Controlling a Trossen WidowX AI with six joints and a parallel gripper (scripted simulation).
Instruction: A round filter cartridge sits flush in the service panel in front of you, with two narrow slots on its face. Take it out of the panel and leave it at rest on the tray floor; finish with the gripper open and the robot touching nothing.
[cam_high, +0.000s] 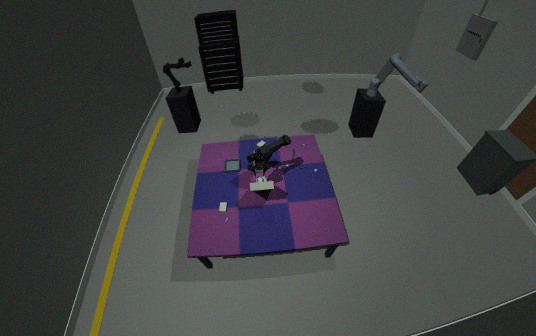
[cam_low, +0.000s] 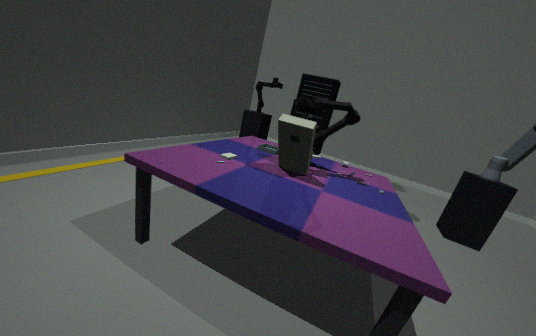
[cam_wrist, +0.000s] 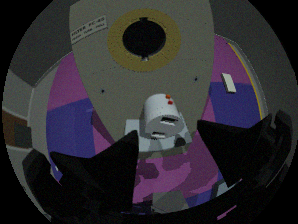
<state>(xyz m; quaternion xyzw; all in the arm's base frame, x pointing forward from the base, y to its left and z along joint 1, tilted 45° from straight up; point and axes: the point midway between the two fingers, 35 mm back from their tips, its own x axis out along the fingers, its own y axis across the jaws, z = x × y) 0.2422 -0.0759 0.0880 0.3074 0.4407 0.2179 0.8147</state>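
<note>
My gripper tip is now 1 cm short of the round filter cartridge and 3 cm above it. Round my gripper tip: service panel (6 cm ahead, 2 cm to the left, 5 cm below); tray (30 cm behind, 30 cm to the right, 19 cm below).
</note>
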